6 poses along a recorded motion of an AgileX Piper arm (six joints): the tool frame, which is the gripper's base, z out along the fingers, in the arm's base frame.
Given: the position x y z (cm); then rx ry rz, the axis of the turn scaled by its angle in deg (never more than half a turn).
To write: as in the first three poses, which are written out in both.
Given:
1: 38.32, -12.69, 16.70, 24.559, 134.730, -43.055
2: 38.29, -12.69, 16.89, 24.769, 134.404, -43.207
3: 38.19, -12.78, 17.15, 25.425, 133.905, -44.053
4: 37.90, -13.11, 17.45, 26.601, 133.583, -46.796
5: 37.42, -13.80, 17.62, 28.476, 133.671, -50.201
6: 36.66, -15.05, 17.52, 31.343, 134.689, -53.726
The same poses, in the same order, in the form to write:
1: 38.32, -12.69, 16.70, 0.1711, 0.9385, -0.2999, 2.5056
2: 38.29, -12.69, 16.89, 0.1728, 0.9377, -0.3014, 2.5017
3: 38.19, -12.78, 17.15, 0.1775, 0.9348, -0.3075, 2.5000
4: 37.90, -13.11, 17.45, 0.1847, 0.9275, -0.3249, 2.5136
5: 37.42, -13.80, 17.62, 0.1956, 0.9181, -0.3448, 2.5412
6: 36.66, -15.05, 17.52, 0.2113, 0.9079, -0.3621, 2.5893
